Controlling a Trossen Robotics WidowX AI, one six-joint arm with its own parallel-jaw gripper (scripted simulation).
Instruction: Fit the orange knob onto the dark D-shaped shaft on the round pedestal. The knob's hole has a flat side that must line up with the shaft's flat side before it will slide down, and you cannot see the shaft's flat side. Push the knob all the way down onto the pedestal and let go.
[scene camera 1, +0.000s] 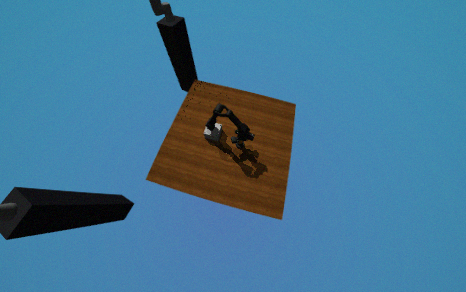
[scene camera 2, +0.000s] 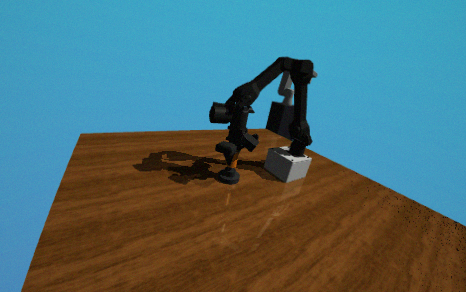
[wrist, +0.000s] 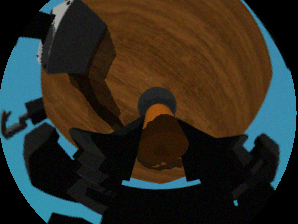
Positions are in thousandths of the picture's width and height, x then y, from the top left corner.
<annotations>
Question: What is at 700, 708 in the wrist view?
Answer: My gripper.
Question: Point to a pedestal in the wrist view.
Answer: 529, 426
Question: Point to an orange knob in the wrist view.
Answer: At 545, 627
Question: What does my gripper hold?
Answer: An orange knob.
</annotations>
